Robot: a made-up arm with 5 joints.
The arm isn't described. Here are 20 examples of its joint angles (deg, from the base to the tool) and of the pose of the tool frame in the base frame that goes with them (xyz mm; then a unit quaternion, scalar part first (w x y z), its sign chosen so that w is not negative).
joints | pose
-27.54 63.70 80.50 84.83 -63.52 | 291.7 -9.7 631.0 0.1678 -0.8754 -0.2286 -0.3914
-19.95 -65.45 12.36 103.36 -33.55 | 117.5 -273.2 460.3 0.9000 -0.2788 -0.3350 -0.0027
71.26 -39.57 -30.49 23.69 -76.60 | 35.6 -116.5 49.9 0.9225 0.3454 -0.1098 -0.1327
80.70 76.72 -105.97 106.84 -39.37 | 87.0 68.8 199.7 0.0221 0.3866 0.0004 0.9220
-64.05 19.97 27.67 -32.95 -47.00 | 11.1 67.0 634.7 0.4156 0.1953 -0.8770 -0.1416
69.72 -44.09 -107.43 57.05 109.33 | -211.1 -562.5 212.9 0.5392 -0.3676 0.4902 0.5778
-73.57 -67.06 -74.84 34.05 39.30 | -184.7 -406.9 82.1 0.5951 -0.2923 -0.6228 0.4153
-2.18 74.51 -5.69 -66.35 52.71 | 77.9 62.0 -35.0 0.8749 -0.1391 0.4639 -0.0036
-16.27 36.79 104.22 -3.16 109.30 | 359.1 -195.4 686.3 0.7051 0.4198 0.2366 -0.5202
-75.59 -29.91 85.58 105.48 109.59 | -121.5 -412.5 882.4 0.3888 0.2805 0.7842 -0.3940
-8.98 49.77 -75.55 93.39 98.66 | -303.0 0.5 308.4 0.1424 -0.9566 0.0545 -0.2482
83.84 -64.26 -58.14 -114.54 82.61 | -107.3 -322.7 169.1 0.1731 -0.9024 -0.0451 -0.3921
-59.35 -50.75 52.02 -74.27 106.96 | 10.3 -283.2 734.0 0.5652 0.4466 -0.0271 0.6931
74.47 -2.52 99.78 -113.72 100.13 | 195.3 -411.2 -471.2 0.7647 0.4888 0.3698 -0.1990
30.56 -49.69 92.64 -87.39 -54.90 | 462.9 -494.6 -269.6 0.1292 0.0821 -0.4544 -0.8776
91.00 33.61 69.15 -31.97 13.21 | -56.0 -68.7 -553.3 0.8117 -0.2862 0.4137 -0.2968
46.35 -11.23 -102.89 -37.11 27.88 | -117.4 -478.3 310.3 0.2762 0.3655 0.5650 0.6862
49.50 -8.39 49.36 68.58 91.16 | 374.4 -96.4 -198.3 0.0244 -0.3582 0.8317 -0.4235
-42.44 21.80 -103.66 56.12 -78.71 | -399.6 -271.4 310.7 0.2518 -0.0739 -0.4161 0.8706
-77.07 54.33 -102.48 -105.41 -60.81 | -544.9 -50.4 85.5 0.9121 0.3469 -0.2179 -0.0137
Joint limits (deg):
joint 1: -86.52..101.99
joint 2: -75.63..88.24
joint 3: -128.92..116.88
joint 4: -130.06..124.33
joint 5: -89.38..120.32
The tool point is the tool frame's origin. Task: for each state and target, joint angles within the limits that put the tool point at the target. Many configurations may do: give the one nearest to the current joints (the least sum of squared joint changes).
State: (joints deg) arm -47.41 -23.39 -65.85 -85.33 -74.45
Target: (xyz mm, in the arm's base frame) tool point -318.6 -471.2 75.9
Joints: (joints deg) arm -42.09 -43.17 -97.23 -84.78 -75.68
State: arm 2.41 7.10 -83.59 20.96 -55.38
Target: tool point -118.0 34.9 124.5
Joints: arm 11.80 39.34 -41.98 4.04 -63.68
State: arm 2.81 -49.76 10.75 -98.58 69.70
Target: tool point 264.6 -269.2 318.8
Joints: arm 2.05 -75.63 21.04 -94.87 73.23
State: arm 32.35 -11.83 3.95 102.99 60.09
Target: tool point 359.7 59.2 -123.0
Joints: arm 33.72 33.07 45.32 104.62 78.74
